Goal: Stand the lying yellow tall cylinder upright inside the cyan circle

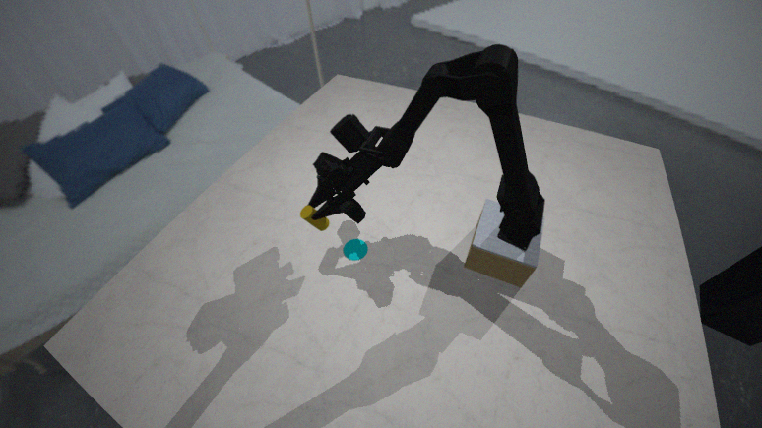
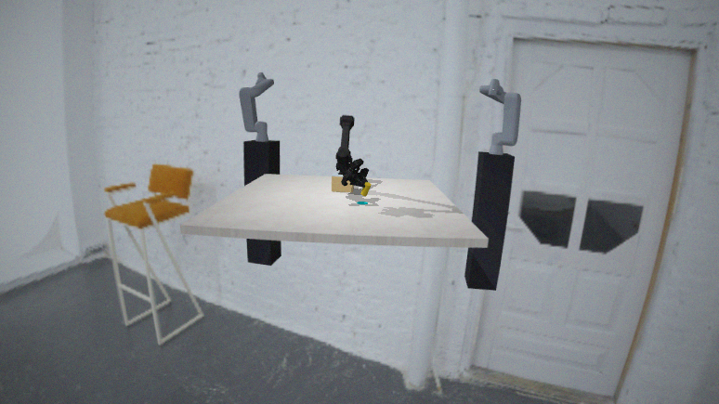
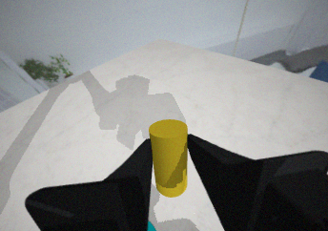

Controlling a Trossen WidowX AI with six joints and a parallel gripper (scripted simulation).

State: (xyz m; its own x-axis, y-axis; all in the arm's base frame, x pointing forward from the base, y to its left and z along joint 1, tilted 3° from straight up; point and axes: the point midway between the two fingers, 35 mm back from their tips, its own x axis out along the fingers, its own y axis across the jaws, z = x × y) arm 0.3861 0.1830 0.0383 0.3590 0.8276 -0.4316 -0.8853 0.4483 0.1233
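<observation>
My gripper tip is now 90 mm past the cyan circle, 40 mm to the left of it and 120 mm above it. From my gripper tip the other things lie so: yellow tall cylinder 10 mm behind, 10 mm to the right, 20 mm below.
</observation>
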